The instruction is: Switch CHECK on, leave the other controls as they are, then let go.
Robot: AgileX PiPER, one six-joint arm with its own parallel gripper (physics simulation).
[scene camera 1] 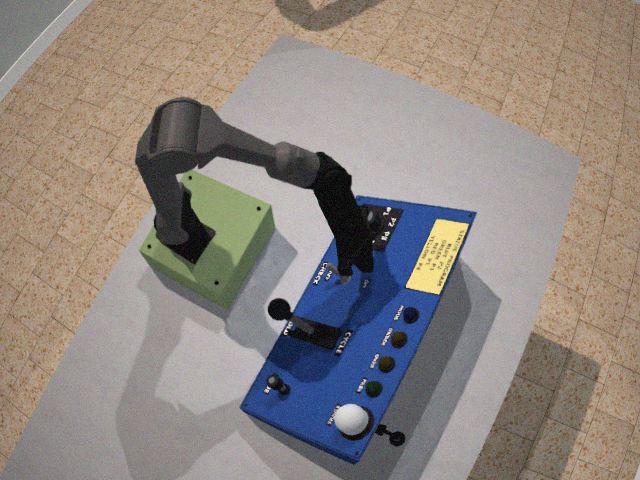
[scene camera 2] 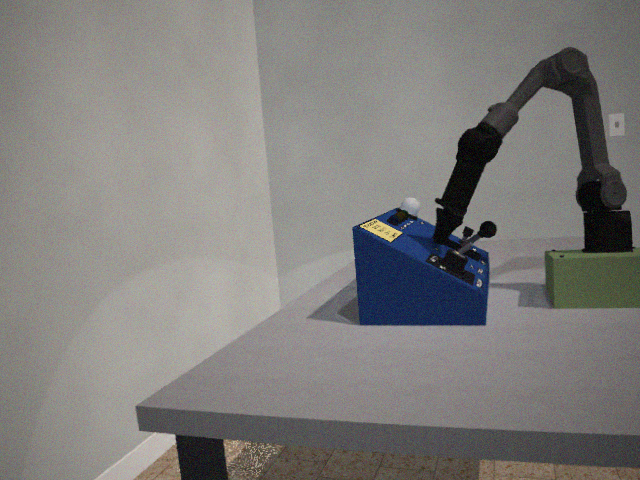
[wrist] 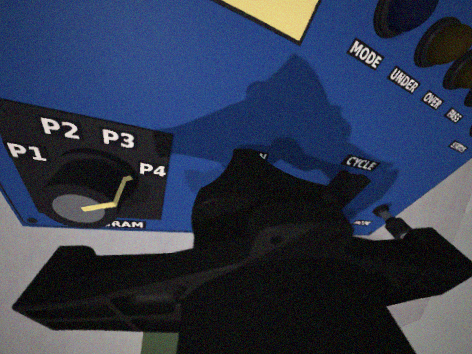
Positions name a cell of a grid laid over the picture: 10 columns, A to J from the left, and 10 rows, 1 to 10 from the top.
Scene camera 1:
my gripper: F6
blue control panel: F9
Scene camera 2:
my gripper: G6
blue control panel: G6
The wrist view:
my gripper: F5
blue control panel: H3
